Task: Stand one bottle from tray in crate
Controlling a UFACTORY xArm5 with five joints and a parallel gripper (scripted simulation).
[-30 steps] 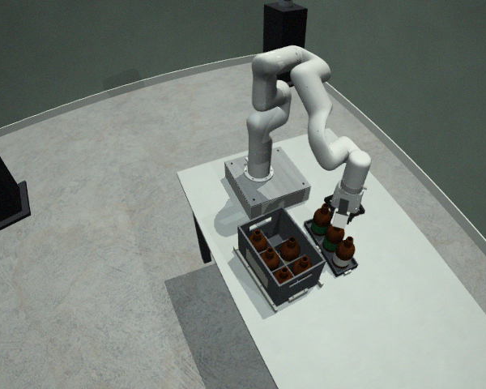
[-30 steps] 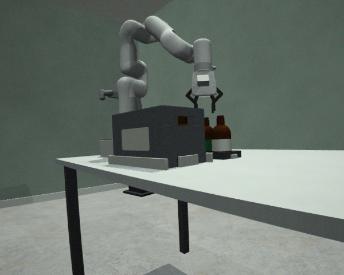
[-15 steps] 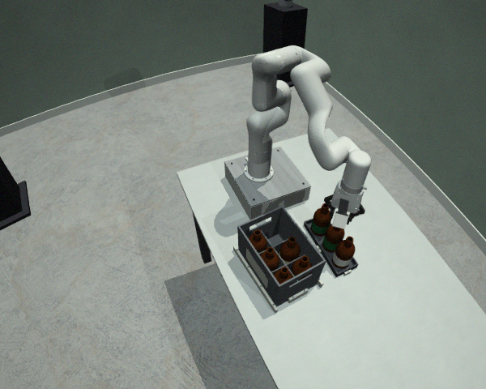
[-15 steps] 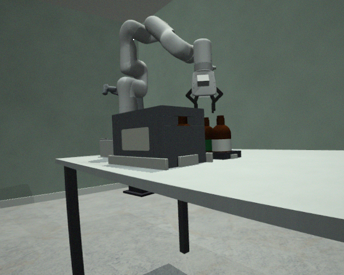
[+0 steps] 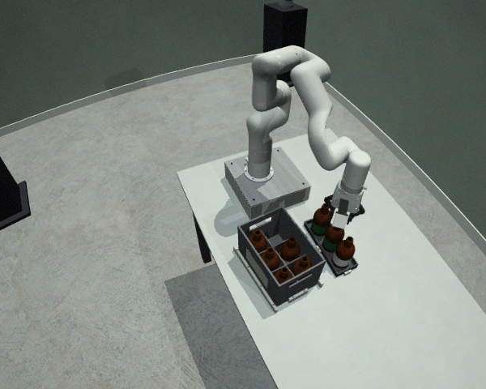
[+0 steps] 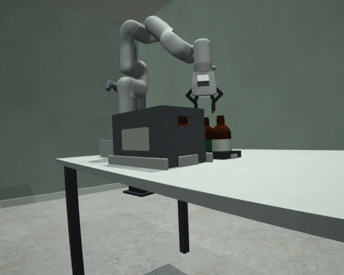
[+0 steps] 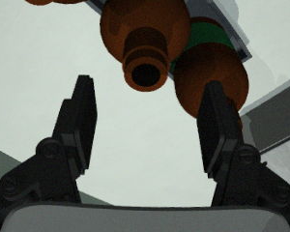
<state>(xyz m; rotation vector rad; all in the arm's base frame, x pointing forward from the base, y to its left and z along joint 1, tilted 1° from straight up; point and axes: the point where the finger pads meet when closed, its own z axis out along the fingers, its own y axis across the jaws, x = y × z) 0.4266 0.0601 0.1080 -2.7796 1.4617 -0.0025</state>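
Right now my hand is 18 cm above the dark tray. The rest, counted from my hand: dark grey crate (4 cm behind, 24 cm to the right, 11 cm below).
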